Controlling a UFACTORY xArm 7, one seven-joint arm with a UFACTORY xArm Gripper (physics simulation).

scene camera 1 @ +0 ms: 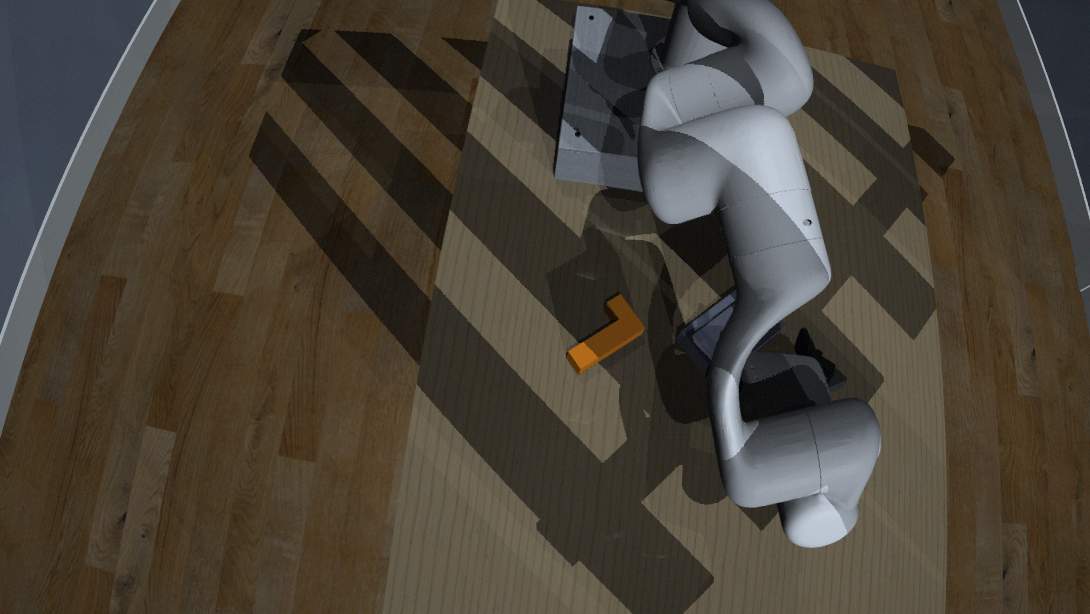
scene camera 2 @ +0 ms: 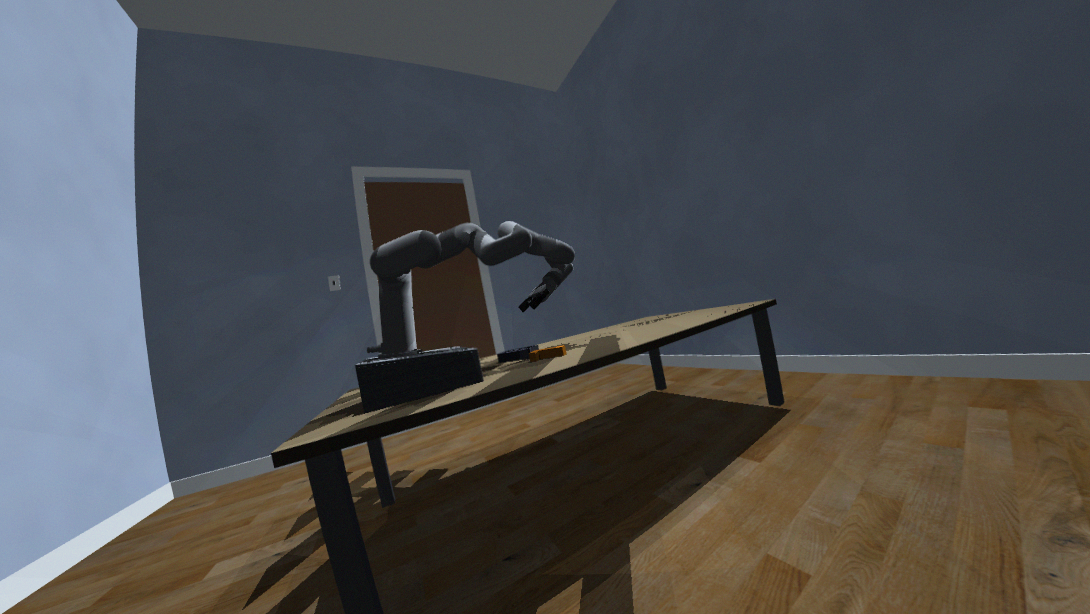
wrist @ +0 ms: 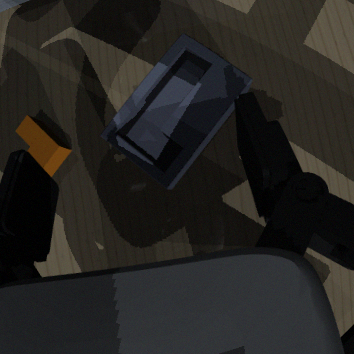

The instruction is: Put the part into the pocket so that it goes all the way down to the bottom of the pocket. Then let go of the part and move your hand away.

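Frame: origin at the arm's base, x ahead, y left, z up, level; metres.
Where they show: gripper, fingertip midpoint: (scene camera 2: 525, 308) (wrist: 132, 144); arm's base, link origin: (scene camera 2: 400, 355).
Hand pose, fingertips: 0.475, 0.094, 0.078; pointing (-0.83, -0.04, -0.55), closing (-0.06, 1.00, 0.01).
Note:
Each offset is from my fingertips to the centre of the thing, as dx, dy, dz. Level surfaces: height alone.
The part, an orange L-shaped bar {-0.032, -0.182, -0.173} (scene camera 1: 616, 339) (scene camera 2: 547, 353) (wrist: 46, 145), lies flat on the table beside the pocket block, outside the pocket. The dark blue-grey pocket block {-0.064, +0.010, -0.170} (scene camera 1: 692, 327) (scene camera 2: 517, 353) (wrist: 215, 107) has a long recess; shadows blur its exact outline. The arm covers much of the block in scene camera 1. My gripper (scene camera 2: 528, 306) (wrist: 132, 144) is open and empty, high above the table. In the wrist view, the block shows between the fingers, near the right fingertip, and the left finger covers part of the orange part.
The grey robot base box (scene camera 1: 598, 166) (scene camera 2: 419, 377) stands at one end of the wooden table {dz -0.188} (scene camera 1: 472, 488) (scene camera 2: 686, 329). The arm (scene camera 1: 770, 190) (scene camera 2: 396, 312) reaches from it over the block. Striped shadows cross the table top.

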